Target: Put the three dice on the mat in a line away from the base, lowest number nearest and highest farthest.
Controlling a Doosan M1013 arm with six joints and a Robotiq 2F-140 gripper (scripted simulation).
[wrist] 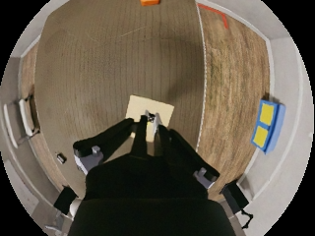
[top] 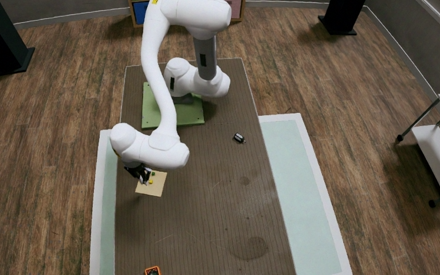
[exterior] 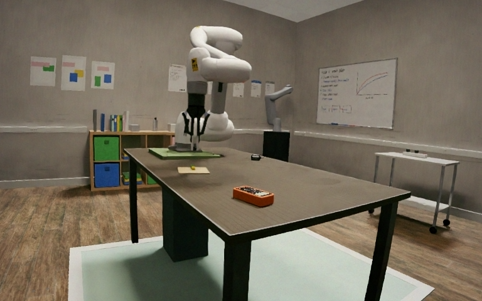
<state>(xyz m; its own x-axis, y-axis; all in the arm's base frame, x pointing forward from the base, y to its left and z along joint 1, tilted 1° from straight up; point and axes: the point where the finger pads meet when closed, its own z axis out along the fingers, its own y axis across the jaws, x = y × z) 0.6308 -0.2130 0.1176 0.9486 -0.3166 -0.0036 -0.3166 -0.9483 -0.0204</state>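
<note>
Right now my hand is 13 cm above the yellow die, 4 cm past it and 1 cm to the right of it. Round my hand: small dark die: 3 cm below; mat: 14 cm below, 4 cm behind, 1 cm to the left; green die: 13 cm below, 9 cm behind, 3 cm to the left.
</note>
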